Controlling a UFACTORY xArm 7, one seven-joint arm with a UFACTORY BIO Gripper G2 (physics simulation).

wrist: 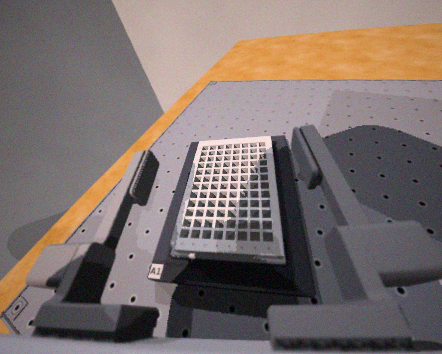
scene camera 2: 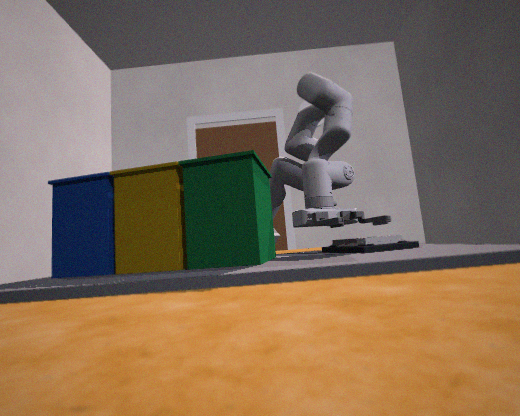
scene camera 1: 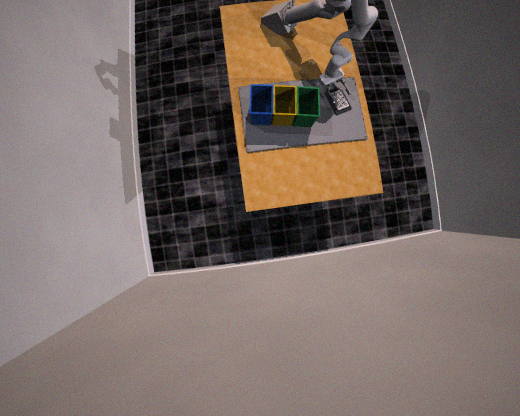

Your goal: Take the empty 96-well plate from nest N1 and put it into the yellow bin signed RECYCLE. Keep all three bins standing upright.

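Pixels of known places: hand at its tool point: (wrist: 219, 166) (scene camera 2: 358, 221) (scene camera 1: 340, 95); arm's base at its link origin: (scene camera 1: 289, 16).
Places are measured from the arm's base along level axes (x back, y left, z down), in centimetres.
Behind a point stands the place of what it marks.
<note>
The white 96-well plate (scene camera 1: 341, 100) {y 25.2, x -60.3, z 8.8 cm} (scene camera 2: 367, 240) {y 22.2, x -66.6, z 9.2 cm} (wrist: 232, 200) {y 23.1, x -57.9, z 8.8 cm} lies flat in the black nest (scene camera 1: 344, 111) {y 26.4, x -67.5, z 10.3 cm} (scene camera 2: 370, 247) {y 21.8, x -68.8, z 10.4 cm} (wrist: 295, 250) {y 17.6, x -55.9, z 10.1 cm}, which bears an A1 label at its near left corner in the wrist view. My gripper (scene camera 1: 338, 88) {y 23.7, x -58.3, z 5.1 cm} (scene camera 2: 361, 220) (wrist: 225, 167) {y 23.7, x -58.3, z 5.1 cm} is open and empty, its fingers partly spread. It hangs a little above the plate, with one fingertip out to each side of it in the wrist view. The yellow bin (scene camera 1: 284, 120) {y -15.8, x -72.7, z 2.8 cm} (scene camera 2: 148, 220) {y -16.1, x -72.7, z 2.6 cm} stands upright between the other two bins; its sign is not legible here.
The blue bin (scene camera 1: 261, 119) {y -29.4, x -70.4, z 2.5 cm} (scene camera 2: 82, 227) {y -29.1, x -70.4, z 2.6 cm} and the green bin (scene camera 1: 306, 120) {y -3.1, x -74.9, z 1.1 cm} (scene camera 2: 220, 212) {y -3.4, x -74.8, z 2.6 cm} stand upright beside the yellow one. The green bin is nearest the nest. Bins and nest are on a grey perforated board (scene camera 1: 350, 130) {y 28.3, x -80.5, z 11.2 cm} (wrist: 260, 100) {y 26.0, x -79.2, z 11.3 cm} on the orange table (scene camera 1: 315, 175) {y -0.2, x -106.9, z 12.5 cm} (scene camera 2: 260, 340) {y 3.2, x -105.5, z 12.6 cm}.
</note>
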